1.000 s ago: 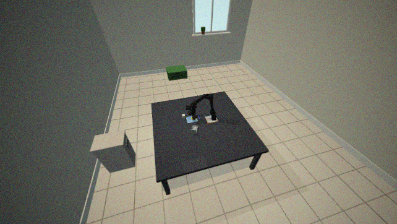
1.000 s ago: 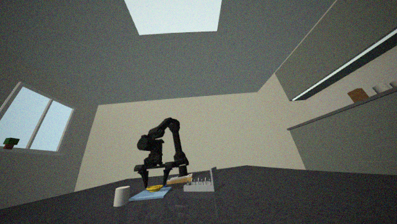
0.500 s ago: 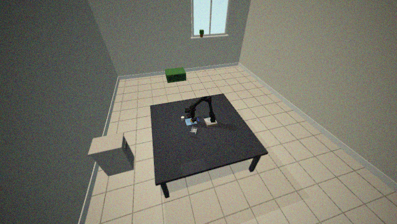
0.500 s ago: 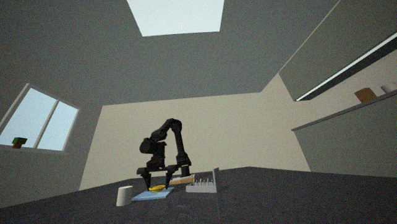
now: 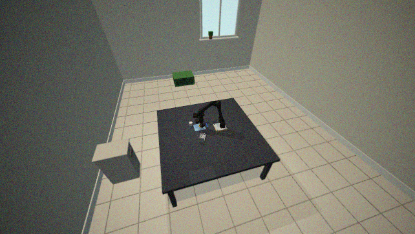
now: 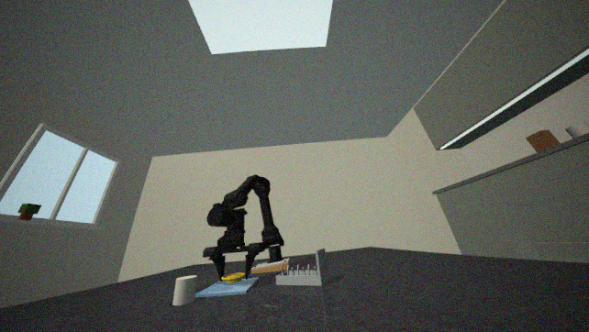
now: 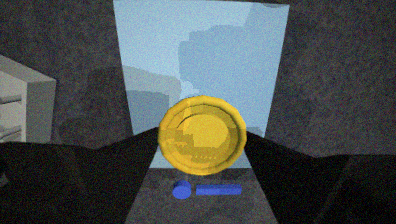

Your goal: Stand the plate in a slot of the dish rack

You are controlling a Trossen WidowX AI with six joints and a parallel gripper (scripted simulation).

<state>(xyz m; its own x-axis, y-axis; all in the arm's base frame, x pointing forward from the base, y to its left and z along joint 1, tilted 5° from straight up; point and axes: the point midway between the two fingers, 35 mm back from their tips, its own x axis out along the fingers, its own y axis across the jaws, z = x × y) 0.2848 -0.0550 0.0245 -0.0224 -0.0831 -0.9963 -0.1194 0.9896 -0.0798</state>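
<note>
Now: gripper tip 30 mm short of the blue mat, 10 mm to the right of it and 10 mm above it. Round my gripper tip: dish rack (210 mm to the left, 10 mm ahead, 10 mm above); white cup (140 mm ahead, 50 mm to the right, 10 mm above); yellow plate (10 mm above).
</note>
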